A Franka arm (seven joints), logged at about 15 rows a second.
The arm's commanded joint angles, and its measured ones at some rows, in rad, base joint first. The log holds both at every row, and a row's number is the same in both.
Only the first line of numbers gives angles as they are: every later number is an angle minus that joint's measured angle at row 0.
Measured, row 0:
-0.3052, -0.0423, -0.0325, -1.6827, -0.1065, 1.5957, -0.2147
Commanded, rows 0 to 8:
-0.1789, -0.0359, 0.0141, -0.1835, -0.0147, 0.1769, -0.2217
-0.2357, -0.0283, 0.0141, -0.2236, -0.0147, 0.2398, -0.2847
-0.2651, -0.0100, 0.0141, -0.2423, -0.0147, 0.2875, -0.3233
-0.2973, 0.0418, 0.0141, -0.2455, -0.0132, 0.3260, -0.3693
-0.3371, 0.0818, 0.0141, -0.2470, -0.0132, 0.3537, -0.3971
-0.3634, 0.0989, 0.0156, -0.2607, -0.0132, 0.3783, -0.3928
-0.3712, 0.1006, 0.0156, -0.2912, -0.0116, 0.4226, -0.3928
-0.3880, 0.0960, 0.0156, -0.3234, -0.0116, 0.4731, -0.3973
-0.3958, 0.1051, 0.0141, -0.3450, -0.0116, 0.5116, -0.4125
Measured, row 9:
-0.3675, 0.1200, -0.0061, -0.2843, -0.0035, 0.4346, -0.3924
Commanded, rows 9 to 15:
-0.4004, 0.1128, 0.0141, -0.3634, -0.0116, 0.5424, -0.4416
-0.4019, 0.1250, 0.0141, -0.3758, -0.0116, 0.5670, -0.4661
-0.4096, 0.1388, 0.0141, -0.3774, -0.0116, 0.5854, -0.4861
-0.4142, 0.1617, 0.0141, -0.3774, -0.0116, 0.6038, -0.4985
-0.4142, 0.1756, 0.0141, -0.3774, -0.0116, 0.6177, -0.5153
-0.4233, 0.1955, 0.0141, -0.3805, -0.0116, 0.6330, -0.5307
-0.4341, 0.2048, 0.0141, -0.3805, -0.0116, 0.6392, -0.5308
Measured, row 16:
-0.3970, 0.1810, -0.0043, -0.3672, -0.0035, 0.5949, -0.5010
